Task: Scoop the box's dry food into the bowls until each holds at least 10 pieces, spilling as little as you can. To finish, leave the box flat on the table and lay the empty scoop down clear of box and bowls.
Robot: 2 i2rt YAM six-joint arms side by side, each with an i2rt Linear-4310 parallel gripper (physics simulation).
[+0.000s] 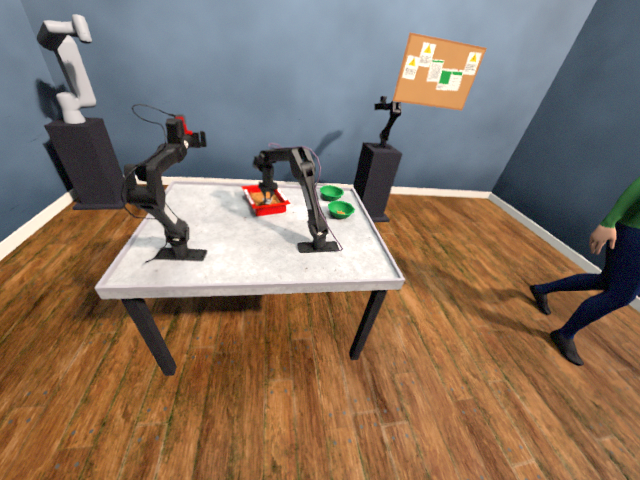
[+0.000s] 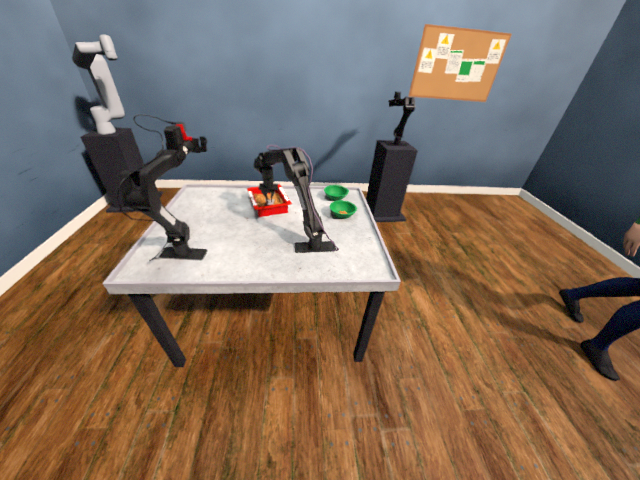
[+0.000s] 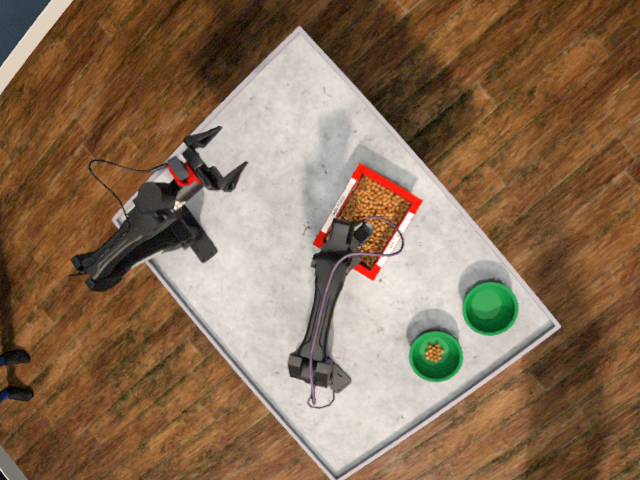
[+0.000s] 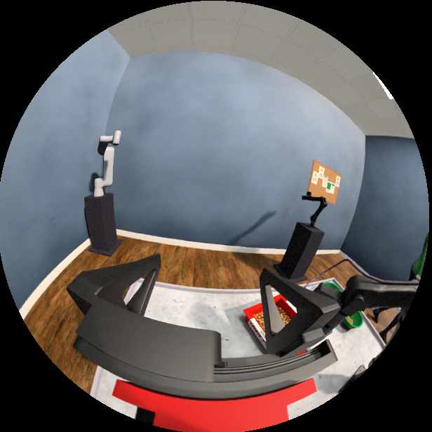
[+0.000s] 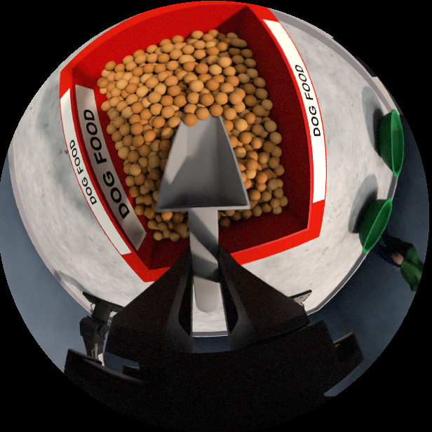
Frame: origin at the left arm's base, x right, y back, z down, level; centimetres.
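Where they show: left gripper, fingertip midpoint: [image 1: 194, 133] [image 2: 196, 139] [image 3: 234, 143]; right gripper, fingertip midpoint: [image 1: 267, 201] [image 2: 269, 201]; left arm's base, origin of the base link: [image 1: 182, 255] [image 2: 184, 254] [image 3: 194, 233]; right arm's base, origin of the base link: [image 1: 318, 247] [image 2: 315, 247].
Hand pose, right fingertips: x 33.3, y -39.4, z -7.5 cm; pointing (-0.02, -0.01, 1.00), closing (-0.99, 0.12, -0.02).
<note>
Things, the pixels of their top centre, and the offset from my right fingertips. "spot": a spot on its surface instead. Level surfaces: height alone.
- red box, middle of its top: [image 3: 366, 222] [image 1: 265, 194] [image 2: 268, 195] dx -2.3, dy -9.4, dz +1.1 cm
- table's, its level: dz +7.5 cm
- purple cable, surface spot: [image 3: 398, 240] spot: dx +7.2, dy -13.8, dz +1.2 cm
The red box [image 1: 270, 209] [image 2: 272, 210] [image 3: 392, 182] [image 5: 314, 220] stands flat on the table, full of round brown food pieces [image 3: 374, 198] [image 5: 170, 67]. My right gripper [image 5: 204, 250] is shut on the handle of the grey scoop [image 5: 200, 165], pointing down over the box. The scoop's front edge touches the food; its pan shows no pieces inside. One green bowl [image 1: 341, 209] [image 2: 342, 209] [image 3: 435, 369] holds a small heap of pieces. The other green bowl [image 1: 331, 193] [image 2: 336, 192] [image 3: 490, 308] looks empty. My left gripper [image 3: 234, 149] [image 4: 211, 268] is open and empty, raised at the left.
The bowls stand to the right of the box, near the table's [image 3: 248, 330] right edge. A purple cable [image 3: 400, 240] loops from my right arm over the box. A person [image 1: 620, 258] is at the right, off the table. Two other robot arms stand on dark pedestals behind the table.
</note>
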